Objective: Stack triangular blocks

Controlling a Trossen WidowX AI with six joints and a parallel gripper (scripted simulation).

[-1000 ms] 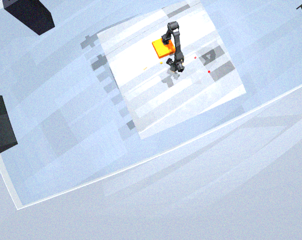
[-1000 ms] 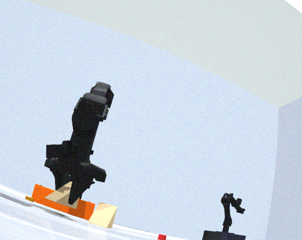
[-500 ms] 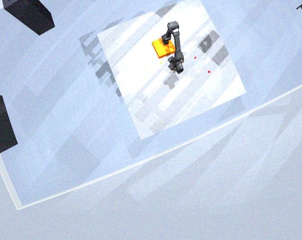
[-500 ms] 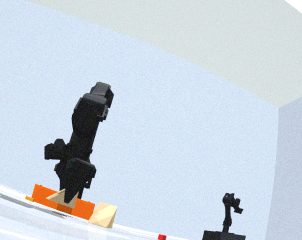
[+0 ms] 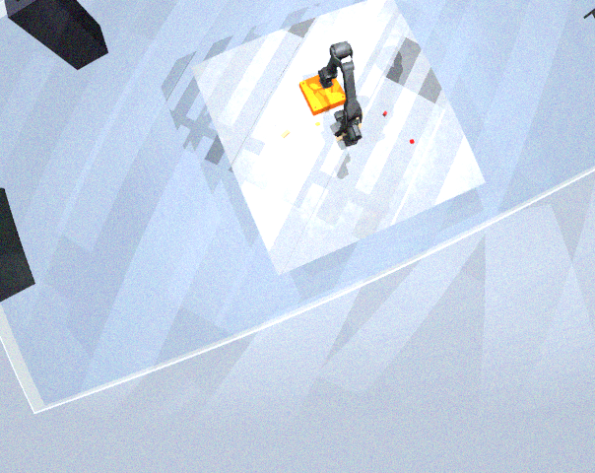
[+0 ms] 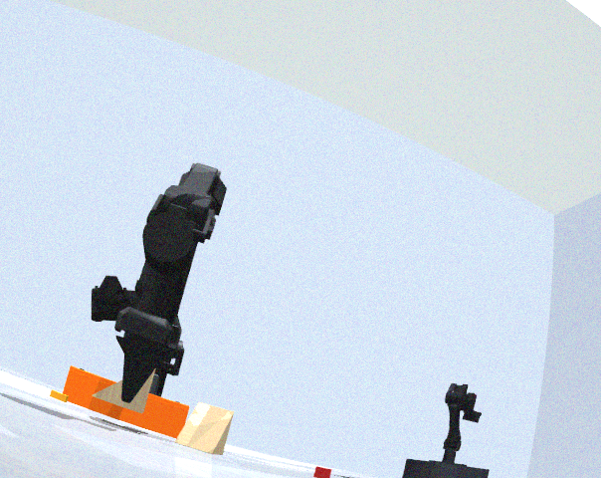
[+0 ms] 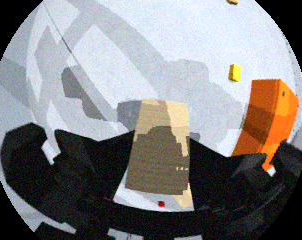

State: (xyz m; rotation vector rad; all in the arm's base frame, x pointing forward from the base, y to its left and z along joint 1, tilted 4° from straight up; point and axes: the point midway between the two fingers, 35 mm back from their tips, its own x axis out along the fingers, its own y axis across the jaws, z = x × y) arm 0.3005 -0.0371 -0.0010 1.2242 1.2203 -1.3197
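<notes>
The boxy block lies 1 cm to the left of my gripper tip and 1 cm above it.
</notes>
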